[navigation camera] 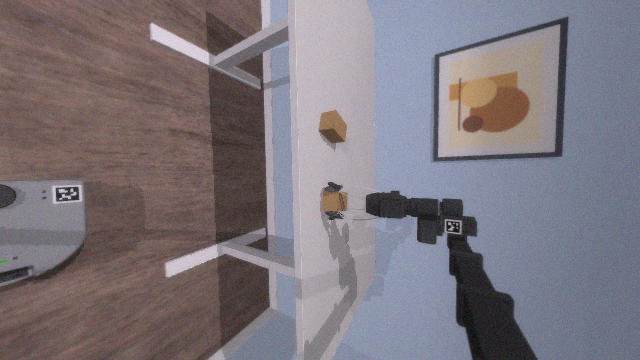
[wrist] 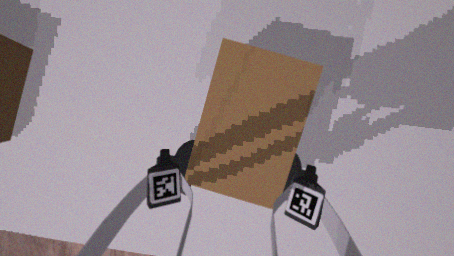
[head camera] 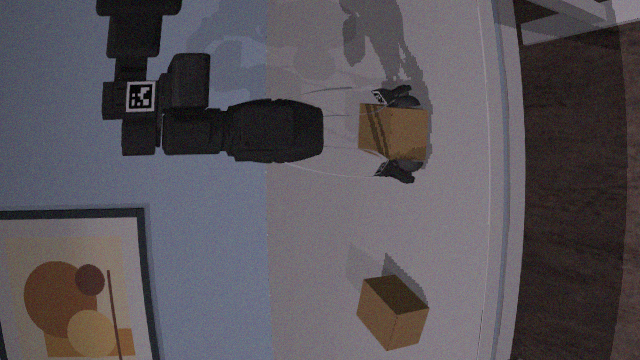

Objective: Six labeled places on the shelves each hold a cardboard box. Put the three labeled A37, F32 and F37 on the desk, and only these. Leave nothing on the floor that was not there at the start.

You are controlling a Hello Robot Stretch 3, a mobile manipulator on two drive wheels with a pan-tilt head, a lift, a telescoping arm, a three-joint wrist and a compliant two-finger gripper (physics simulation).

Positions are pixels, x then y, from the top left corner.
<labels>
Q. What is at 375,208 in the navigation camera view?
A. My gripper.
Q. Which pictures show my gripper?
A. The navigation camera view, the wrist view and the head camera view: all of them.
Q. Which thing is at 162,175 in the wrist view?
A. My gripper.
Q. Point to a framed picture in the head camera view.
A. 81,275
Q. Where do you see a white desk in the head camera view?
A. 442,235
</labels>
